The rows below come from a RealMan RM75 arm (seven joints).
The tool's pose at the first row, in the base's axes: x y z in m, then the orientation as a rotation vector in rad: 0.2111, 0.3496, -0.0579, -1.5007, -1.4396, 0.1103
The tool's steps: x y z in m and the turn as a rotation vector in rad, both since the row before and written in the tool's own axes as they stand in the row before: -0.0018, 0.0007, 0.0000, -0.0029, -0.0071, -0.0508; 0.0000, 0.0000, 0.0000, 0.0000, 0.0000, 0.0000; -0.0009, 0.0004, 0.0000, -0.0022, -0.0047, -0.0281; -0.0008, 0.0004, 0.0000, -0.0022, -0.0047, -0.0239; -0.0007, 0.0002, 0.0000, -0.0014, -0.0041, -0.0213; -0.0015, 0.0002, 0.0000, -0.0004, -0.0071, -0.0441
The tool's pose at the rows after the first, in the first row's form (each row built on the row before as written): 0.2111, 0.3483, -0.0594, -1.4663, -1.4830, 0.0826; 0.2111, 0.3483, -0.0594, -1.4663, -1.4830, 0.0826; 0.2112, 0.3477, -0.0602, -1.4475, -1.5075, 0.0674; 0.2113, 0.3472, -0.0609, -1.4317, -1.5288, 0.0547; 0.2113, 0.3467, -0.0614, -1.4170, -1.5475, 0.0437; 0.2112, 0.3456, -0.0624, -1.3839, -1.5841, 0.0218
